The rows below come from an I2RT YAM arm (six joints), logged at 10 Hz.
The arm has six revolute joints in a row. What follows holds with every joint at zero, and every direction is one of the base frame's.
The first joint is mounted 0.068 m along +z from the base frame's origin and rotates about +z.
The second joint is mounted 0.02 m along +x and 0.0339 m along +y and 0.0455 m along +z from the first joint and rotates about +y.
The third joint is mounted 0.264 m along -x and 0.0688 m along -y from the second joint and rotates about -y.
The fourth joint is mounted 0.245 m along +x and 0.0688 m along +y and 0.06 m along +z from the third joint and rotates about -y.
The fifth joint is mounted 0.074 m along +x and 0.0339 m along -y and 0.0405 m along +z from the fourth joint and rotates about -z.
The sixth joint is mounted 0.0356 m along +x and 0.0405 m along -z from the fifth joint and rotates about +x.
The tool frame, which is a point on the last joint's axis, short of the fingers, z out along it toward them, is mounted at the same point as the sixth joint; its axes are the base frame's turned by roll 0, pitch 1.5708 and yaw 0 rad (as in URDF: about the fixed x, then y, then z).
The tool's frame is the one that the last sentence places.
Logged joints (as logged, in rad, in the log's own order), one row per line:
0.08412 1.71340 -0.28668 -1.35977 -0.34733 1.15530
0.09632 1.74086 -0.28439 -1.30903 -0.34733 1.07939
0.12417 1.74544 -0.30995 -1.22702 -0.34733 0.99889
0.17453 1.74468 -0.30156 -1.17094 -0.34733 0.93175
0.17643 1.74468 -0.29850 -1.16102 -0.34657 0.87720
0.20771 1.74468 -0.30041 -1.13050 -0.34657 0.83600
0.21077 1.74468 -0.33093 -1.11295 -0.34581 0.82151
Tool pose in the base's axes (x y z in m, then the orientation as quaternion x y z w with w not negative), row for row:
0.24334 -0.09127 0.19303 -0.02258 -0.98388 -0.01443 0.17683
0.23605 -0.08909 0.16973 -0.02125 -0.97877 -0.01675 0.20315
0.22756 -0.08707 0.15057 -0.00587 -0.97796 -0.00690 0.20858
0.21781 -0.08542 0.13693 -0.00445 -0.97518 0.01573 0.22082
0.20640 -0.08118 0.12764 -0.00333 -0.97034 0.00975 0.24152
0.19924 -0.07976 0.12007 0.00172 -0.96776 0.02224 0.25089
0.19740 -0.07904 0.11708 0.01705 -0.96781 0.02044 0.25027
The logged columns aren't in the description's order. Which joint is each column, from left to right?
Columns, left to right: joint 5, joint 2, joint 6, joint 4, joint 1, joint 3.
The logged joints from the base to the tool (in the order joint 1, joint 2, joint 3, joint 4, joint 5, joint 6), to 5 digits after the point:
-0.34733 1.71340 1.15530 -1.35977 0.08412 -0.28668
-0.34733 1.74086 1.07939 -1.30903 0.09632 -0.28439
-0.34733 1.74544 0.99889 -1.22702 0.12417 -0.30995
-0.34733 1.74468 0.93175 -1.17094 0.17453 -0.30156
-0.34657 1.74468 0.87720 -1.16102 0.17643 -0.29850
-0.34657 1.74468 0.83600 -1.13050 0.20771 -0.30041
-0.34581 1.74468 0.82151 -1.11295 0.21077 -0.33093

